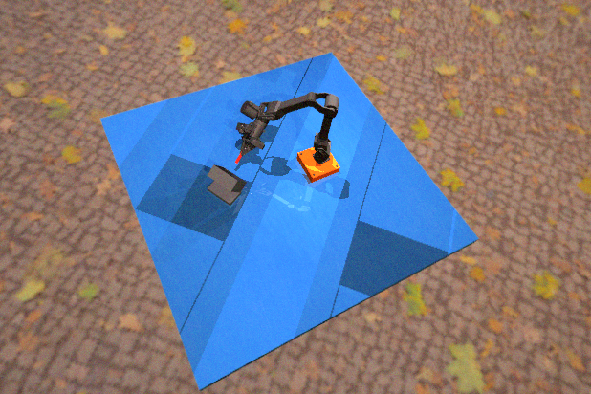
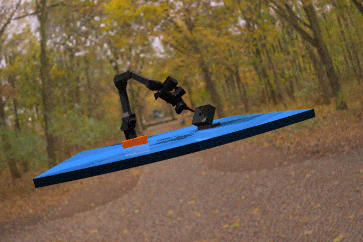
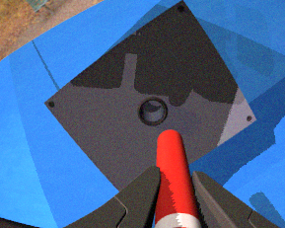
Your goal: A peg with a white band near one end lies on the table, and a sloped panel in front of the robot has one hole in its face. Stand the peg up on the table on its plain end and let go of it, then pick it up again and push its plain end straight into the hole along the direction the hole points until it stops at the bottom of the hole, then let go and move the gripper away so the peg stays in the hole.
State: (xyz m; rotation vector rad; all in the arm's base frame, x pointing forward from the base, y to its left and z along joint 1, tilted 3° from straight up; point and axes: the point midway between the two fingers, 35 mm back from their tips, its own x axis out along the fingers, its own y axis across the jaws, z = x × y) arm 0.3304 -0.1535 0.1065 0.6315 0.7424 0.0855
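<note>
Now: gripper tip 9 cm short of the grey sloped panel, 7 cm above it and 4 cm to the right of it. The rest, counted from my gripper tip: dark foot: 13 cm below, 11 cm ahead, 5 cm to the left; red peg: 1 cm behind, 1 cm above.
</note>
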